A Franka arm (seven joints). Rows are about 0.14 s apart.
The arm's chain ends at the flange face. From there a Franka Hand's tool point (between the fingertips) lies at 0.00 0.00 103.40 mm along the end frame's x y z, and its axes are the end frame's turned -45 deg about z.
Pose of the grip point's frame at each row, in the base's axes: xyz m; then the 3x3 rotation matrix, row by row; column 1 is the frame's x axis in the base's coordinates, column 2 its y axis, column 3 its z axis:
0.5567 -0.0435 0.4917; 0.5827 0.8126 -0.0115; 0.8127 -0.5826 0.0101; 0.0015 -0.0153 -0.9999
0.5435 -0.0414 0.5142; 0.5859 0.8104 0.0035; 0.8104 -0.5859 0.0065; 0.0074 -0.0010 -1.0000
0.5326 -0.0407 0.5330; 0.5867 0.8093 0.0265; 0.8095 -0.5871 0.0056; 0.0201 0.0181 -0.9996
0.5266 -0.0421 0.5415; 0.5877 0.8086 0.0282; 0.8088 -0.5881 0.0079; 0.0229 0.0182 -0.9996
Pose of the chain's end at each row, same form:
0.5579 -0.0445 0.5951; 0.9866 0.1626 -0.0115; 0.1627 -0.9866 0.0101; -0.0098 -0.0119 -0.9999
0.5431 -0.0421 0.6176; 0.9873 0.1587 0.0035; 0.1587 -0.9873 0.0065; 0.0045 -0.0059 -1.0000
0.5299 -0.0413 0.6364; 0.9871 0.1574 0.0265; 0.1573 -0.9875 0.0056; 0.0270 -0.0014 -0.9996
0.5237 -0.0429 0.6449; 0.9873 0.1562 0.0282; 0.1561 -0.9878 0.0079; 0.0291 -0.0033 -0.9996

